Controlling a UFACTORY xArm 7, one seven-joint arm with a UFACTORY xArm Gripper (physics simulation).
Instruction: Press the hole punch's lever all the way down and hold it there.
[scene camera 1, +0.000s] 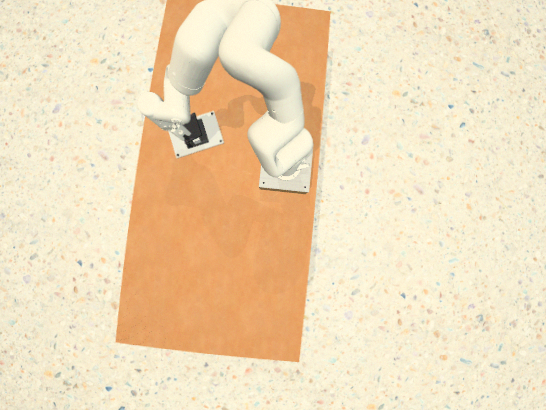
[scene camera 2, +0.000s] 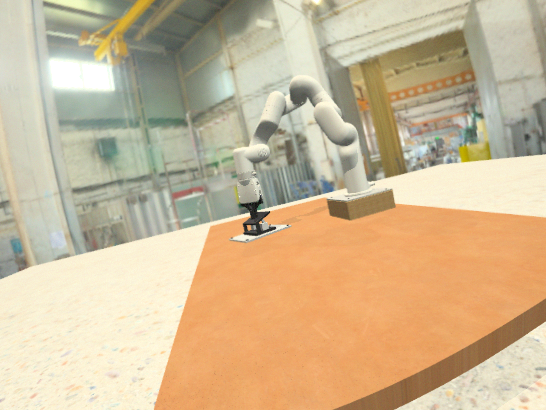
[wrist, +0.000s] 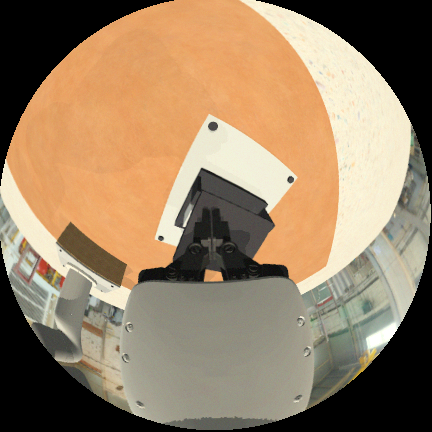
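Where they show: gripper, fingertip midpoint: (scene camera 1: 185, 137) (scene camera 2: 254, 218) (wrist: 210, 219); arm's base at its link origin: (scene camera 2: 358, 193) (wrist: 81, 273).
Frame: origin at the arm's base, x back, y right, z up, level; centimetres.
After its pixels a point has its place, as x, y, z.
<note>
The black hole punch (scene camera 1: 204, 135) @[-36.7, 20.0, -6.4] (scene camera 2: 259, 232) @[-43.6, 15.0, -6.4] (wrist: 234, 191) @[-45.8, 20.2, -6.3] is mounted on a white base plate (scene camera 1: 216, 134) @[-31.2, 20.5, -7.5] (scene camera 2: 240, 239) @[-51.8, 17.7, -7.5] (wrist: 227, 151) @[-49.1, 15.8, -7.5] with dark corner screws. Its wide dark lever (scene camera 2: 262, 217) @[-40.2, 16.4, -0.8] (wrist: 252, 227) @[-44.9, 23.3, -1.7] stands tilted above the punch's base, with a gap between them in the scene camera 2 view. My gripper (scene camera 2: 254, 214) @[-43.4, 17.3, -0.3] (wrist: 210, 219) @[-43.4, 17.3, -0.3] is shut and empty, pointing down with its fingertips at the lever's upper face. In the wrist view the tips are over the left part of the lever. Whether they touch it is hard to tell. The arm partly hides the punch in the scene camera 1 view.
The orange table top (scene camera 1: 215, 290) @[-37.7, -53.5, -8.3] (scene camera 2: 300, 310) @[-60.8, -56.4, -8.3] (wrist: 125, 100) @[-46.7, -0.4, -8.3] carries the punch near its left edge. The arm's base block (scene camera 1: 284, 188) @[-1.7, -9.7, -0.1] (scene camera 2: 365, 206) @[-5.2, -9.5, -4.4] (wrist: 92, 254) @[-10.7, 3.1, -4.7] stands to the right of the punch in both scene views. The arm arches between base and punch.
</note>
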